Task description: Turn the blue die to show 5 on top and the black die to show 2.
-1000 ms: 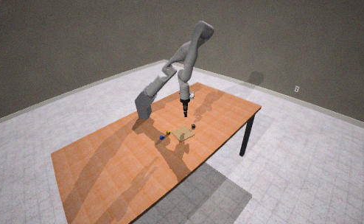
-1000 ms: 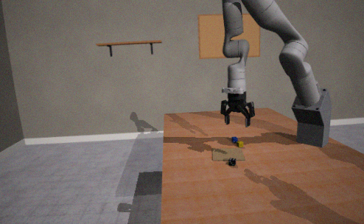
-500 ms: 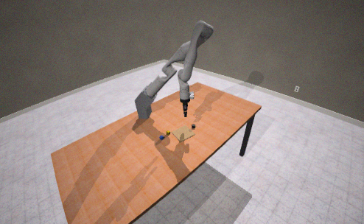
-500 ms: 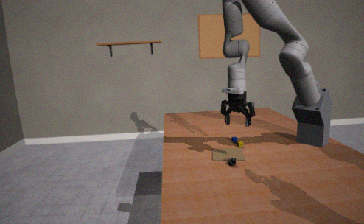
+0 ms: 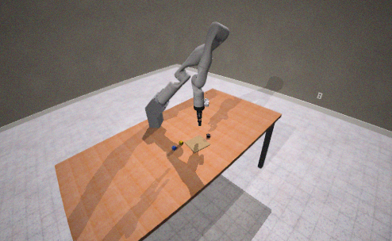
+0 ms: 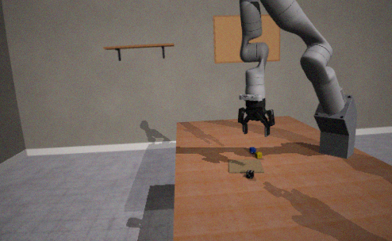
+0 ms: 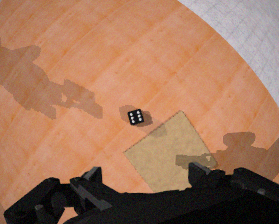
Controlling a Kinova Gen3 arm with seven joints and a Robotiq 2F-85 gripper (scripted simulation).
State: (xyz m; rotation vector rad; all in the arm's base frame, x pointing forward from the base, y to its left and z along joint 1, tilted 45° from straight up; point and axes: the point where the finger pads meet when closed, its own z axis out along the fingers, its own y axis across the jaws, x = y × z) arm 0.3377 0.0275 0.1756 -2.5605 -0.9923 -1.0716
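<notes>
Right now my hand is 3 cm past the blue die, 23 cm to the left of it and 15 cm above it. Also, from my hand: yellow die: 4 cm behind, 15 cm to the right, 15 cm below; then tan mat: 3 cm ahead, 6 cm to the right, 16 cm below; then black die: 3 cm ahead, 5 cm to the left, 15 cm below.
</notes>
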